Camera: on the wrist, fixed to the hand. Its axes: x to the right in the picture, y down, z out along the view.
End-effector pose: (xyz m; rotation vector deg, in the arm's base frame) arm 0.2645 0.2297 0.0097 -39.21 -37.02 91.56
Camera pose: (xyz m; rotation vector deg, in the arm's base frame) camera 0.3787 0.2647 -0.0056 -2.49 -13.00 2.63
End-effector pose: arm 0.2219 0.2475 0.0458 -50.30 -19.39 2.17
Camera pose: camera 0.2666 0.1357 0.0480 2.66 -25.87 -84.77
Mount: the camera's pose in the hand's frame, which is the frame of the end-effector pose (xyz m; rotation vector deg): 0.0238 -0.0687 -0.0960 27.15 28.26 -90.89
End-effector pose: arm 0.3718 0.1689 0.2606 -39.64 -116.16 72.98
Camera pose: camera 0.4212 0.2145 0.3605 40.89 -63.96 24.33
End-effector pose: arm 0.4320 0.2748 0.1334 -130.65 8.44 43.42
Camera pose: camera 0.5189 0.2638 0.2160 -79.77 -58.32 -34.86
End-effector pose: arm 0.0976 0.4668 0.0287 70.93 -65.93 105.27
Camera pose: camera 0.1113 0.5834 0.0555 67.30 33.15 54.50
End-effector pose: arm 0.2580 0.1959 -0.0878 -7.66 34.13 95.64
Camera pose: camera 0.2952 0.1784 -0.2010 -29.47 49.91 -4.01
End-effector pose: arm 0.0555 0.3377 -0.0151 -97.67 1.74 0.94
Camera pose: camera 0.0807 0.2515 0.0651 -48.44 -49.75 -82.93
